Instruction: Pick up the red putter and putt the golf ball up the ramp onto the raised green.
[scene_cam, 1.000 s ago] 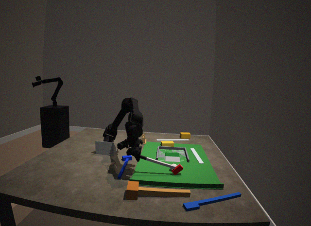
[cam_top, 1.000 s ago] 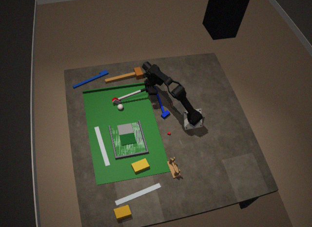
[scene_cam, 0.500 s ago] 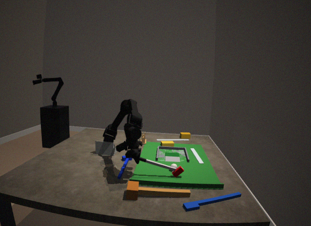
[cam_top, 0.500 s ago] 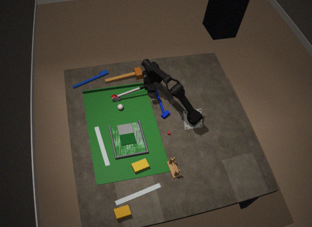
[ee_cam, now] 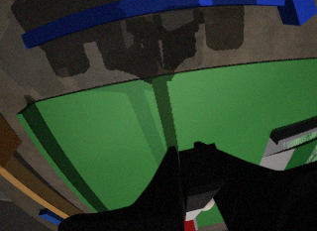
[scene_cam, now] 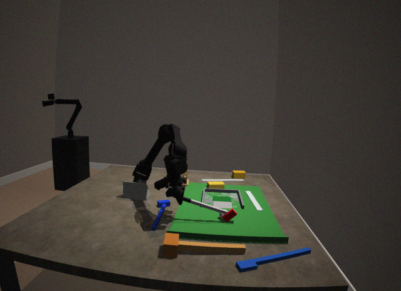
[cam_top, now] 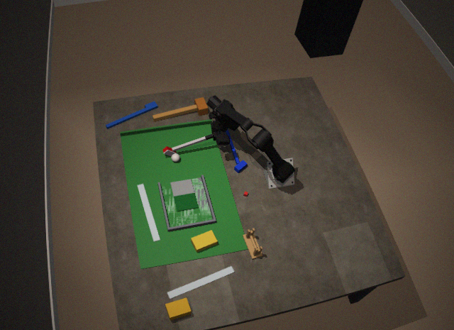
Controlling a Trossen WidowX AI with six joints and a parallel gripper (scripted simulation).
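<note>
My gripper tip is 11 cm short of the red putter and 1 cm above it. From my gripper tip the other things lie so: small red cube (30 cm to the left, 7 cm below, 7 cm behind); then white golf ball (20 cm ahead, 5 cm below, 4 cm to the left); then wooden stand (55 cm to the left, 4 cm below, 1 cm behind).
</note>
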